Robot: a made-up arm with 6 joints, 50 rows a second.
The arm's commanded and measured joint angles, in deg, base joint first. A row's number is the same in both.
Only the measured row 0 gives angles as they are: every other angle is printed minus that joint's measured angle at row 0.
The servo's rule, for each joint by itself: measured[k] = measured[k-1] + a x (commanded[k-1-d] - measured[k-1]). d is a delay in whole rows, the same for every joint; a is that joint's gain. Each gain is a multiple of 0.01, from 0.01 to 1. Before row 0 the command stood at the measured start. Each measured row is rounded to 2 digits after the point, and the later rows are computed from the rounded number. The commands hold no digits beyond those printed.
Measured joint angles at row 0:
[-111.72, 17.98, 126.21, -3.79, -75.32, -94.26]
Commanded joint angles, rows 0 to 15:
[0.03, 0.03, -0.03, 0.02, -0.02, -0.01]
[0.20, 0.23, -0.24, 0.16, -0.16, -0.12]
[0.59, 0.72, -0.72, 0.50, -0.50, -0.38]
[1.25, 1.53, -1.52, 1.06, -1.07, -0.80]
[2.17, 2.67, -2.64, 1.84, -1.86, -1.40]
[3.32, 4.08, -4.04, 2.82, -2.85, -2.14]
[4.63, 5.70, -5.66, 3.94, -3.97, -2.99]
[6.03, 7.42, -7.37, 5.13, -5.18, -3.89]
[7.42, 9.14, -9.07, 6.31, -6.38, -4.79]
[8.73, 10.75, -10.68, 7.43, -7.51, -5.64]
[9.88, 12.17, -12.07, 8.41, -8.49, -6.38]
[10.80, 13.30, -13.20, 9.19, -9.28, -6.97]
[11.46, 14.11, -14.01, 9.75, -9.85, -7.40]
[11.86, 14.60, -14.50, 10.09, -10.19, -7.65]
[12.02, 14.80, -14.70, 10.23, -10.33, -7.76]
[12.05, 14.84, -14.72, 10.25, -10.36, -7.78]
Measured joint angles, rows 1 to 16:
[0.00, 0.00, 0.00, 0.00, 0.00, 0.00]
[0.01, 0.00, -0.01, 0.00, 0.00, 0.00]
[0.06, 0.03, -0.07, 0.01, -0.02, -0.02]
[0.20, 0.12, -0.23, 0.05, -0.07, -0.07]
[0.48, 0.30, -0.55, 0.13, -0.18, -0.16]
[0.94, 0.61, -1.07, 0.27, -0.36, -0.32]
[1.58, 1.06, -1.81, 0.47, -0.63, -0.56]
[2.40, 1.66, -2.77, 0.75, -1.00, -0.88]
[3.38, 2.41, -3.92, 1.10, -1.46, -1.27]
[4.47, 3.28, -5.21, 1.52, -2.00, -1.73]
[5.62, 4.25, -6.58, 1.99, -2.61, -2.24]
[6.77, 5.28, -7.95, 2.50, -3.26, -2.78]
[7.86, 6.32, -9.26, 3.04, -3.92, -3.32]
[8.83, 7.33, -10.45, 3.58, -4.57, -3.85]
[9.65, 8.28, -11.46, 4.10, -5.19, -4.34]
[10.29, 9.13, -12.27, 4.59, -5.76, -4.78]
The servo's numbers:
d 1
a 0.27 0.13 0.25 0.08 0.11 0.13

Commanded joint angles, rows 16 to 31:
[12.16, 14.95, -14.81, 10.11, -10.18, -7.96]
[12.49, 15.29, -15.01, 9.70, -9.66, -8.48]
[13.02, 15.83, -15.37, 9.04, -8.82, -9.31]
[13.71, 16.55, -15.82, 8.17, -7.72, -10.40]
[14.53, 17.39, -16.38, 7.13, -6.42, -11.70]
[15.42, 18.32, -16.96, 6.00, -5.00, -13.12]
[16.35, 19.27, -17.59, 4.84, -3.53, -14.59]
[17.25, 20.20, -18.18, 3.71, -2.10, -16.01]
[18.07, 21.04, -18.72, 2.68, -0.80, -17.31]
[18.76, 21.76, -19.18, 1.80, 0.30, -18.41]
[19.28, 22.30, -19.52, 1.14, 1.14, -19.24]
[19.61, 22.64, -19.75, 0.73, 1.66, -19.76]
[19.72, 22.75, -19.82, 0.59, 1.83, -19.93]
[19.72, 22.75, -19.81, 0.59, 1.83, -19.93]
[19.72, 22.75, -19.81, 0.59, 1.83, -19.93]
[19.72, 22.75, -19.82, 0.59, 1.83, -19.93]
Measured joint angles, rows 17 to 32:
[10.77, 9.87, -12.88, 5.04, -6.27, -5.17]
[11.15, 10.53, -13.36, 5.45, -6.70, -5.53]
[11.51, 11.15, -13.77, 5.79, -7.03, -5.91]
[11.92, 11.76, -14.17, 6.05, -7.23, -6.35]
[12.40, 12.38, -14.58, 6.22, -7.28, -6.88]
[12.98, 13.03, -15.03, 6.29, -7.19, -7.51]
[13.64, 13.72, -15.51, 6.27, -6.95, -8.24]
[14.37, 14.44, -16.03, 6.16, -6.57, -9.07]
[15.15, 15.19, -16.57, 5.96, -6.08, -9.97]
[15.94, 15.95, -17.11, 5.70, -5.50, -10.92]
[16.70, 16.71, -17.63, 5.39, -4.86, -11.89]
[17.40, 17.44, -18.10, 5.05, -4.20, -12.85]
[18.00, 18.12, -18.51, 4.70, -3.56, -13.75]
[18.46, 18.72, -18.84, 4.37, -2.97, -14.55]
[18.80, 19.24, -19.08, 4.07, -2.44, -15.25]
[19.05, 19.70, -19.26, 3.79, -1.97, -15.86]

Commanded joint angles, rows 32 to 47:
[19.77, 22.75, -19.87, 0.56, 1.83, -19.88]
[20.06, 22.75, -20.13, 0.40, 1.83, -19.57]
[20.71, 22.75, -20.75, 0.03, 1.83, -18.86]
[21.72, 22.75, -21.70, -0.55, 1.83, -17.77]
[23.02, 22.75, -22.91, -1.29, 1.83, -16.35]
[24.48, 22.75, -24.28, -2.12, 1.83, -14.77]
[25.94, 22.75, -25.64, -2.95, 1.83, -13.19]
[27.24, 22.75, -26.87, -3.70, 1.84, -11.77]
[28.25, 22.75, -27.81, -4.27, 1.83, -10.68]
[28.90, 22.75, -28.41, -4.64, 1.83, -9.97]
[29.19, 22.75, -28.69, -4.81, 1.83, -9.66]
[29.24, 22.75, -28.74, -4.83, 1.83, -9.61]
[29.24, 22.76, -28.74, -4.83, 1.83, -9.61]
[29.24, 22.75, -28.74, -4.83, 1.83, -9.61]
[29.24, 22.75, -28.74, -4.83, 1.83, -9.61]
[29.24, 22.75, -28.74, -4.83, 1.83, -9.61]
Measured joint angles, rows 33 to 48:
[19.23, 20.10, -19.40, 3.53, -1.55, -16.39]
[19.38, 20.44, -19.52, 3.29, -1.18, -16.84]
[19.56, 20.74, -19.67, 3.06, -0.85, -17.19]
[19.87, 21.00, -19.94, 2.82, -0.56, -17.41]
[20.37, 21.23, -20.38, 2.55, -0.30, -17.46]
[21.09, 21.43, -21.01, 2.24, -0.07, -17.32]
[22.01, 21.60, -21.83, 1.89, 0.14, -16.99]
[23.07, 21.75, -22.78, 1.50, 0.33, -16.50]
[24.20, 21.88, -23.80, 1.08, 0.50, -15.89]
[25.29, 21.99, -24.80, 0.65, 0.65, -15.21]
[26.26, 22.09, -25.70, 0.23, 0.78, -14.53]
[27.05, 22.18, -26.45, -0.17, 0.90, -13.90]
[27.64, 22.25, -27.02, -0.54, 1.00, -13.34]
[28.07, 22.32, -27.45, -0.88, 1.09, -12.86]
[28.39, 22.38, -27.77, -1.20, 1.17, -12.44]
[28.62, 22.43, -28.01, -1.49, 1.24, -12.07]

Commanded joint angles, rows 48 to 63:
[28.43, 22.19, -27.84, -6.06, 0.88, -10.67]
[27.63, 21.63, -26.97, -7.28, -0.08, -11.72]
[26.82, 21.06, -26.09, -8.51, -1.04, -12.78]
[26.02, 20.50, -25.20, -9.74, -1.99, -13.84]
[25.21, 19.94, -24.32, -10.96, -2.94, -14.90]
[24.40, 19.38, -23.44, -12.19, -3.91, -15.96]
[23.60, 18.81, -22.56, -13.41, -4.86, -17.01]
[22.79, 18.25, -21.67, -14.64, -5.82, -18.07]
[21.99, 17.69, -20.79, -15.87, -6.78, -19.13]
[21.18, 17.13, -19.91, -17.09, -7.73, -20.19]
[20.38, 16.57, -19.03, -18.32, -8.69, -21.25]
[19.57, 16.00, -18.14, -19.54, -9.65, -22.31]
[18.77, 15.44, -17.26, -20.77, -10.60, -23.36]
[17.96, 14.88, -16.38, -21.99, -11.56, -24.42]
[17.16, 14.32, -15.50, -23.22, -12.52, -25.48]
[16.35, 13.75, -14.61, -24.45, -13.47, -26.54]
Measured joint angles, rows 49 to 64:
[28.79, 22.47, -28.19, -1.76, 1.30, -11.75]
[28.69, 22.43, -28.10, -2.10, 1.25, -11.61]
[28.40, 22.33, -27.82, -2.51, 1.10, -11.62]
[27.97, 22.16, -27.39, -2.99, 0.86, -11.77]
[27.44, 21.94, -26.84, -3.53, 0.55, -12.04]
[26.84, 21.68, -26.21, -4.12, 0.17, -12.41]
[26.18, 21.38, -25.52, -4.77, -0.28, -12.87]
[25.48, 21.05, -24.78, -5.46, -0.78, -13.41]
[24.75, 20.69, -24.00, -6.19, -1.33, -14.02]
[24.00, 20.30, -23.20, -6.96, -1.93, -14.68]
[23.24, 19.89, -22.38, -7.77, -2.57, -15.40]
[22.47, 19.46, -21.54, -8.61, -3.24, -16.16]
[21.69, 19.01, -20.69, -9.48, -3.95, -16.96]
[20.90, 18.55, -19.83, -10.38, -4.68, -17.79]
[20.11, 18.07, -18.97, -11.31, -5.44, -18.65]
[19.31, 17.58, -18.10, -12.26, -6.22, -19.54]

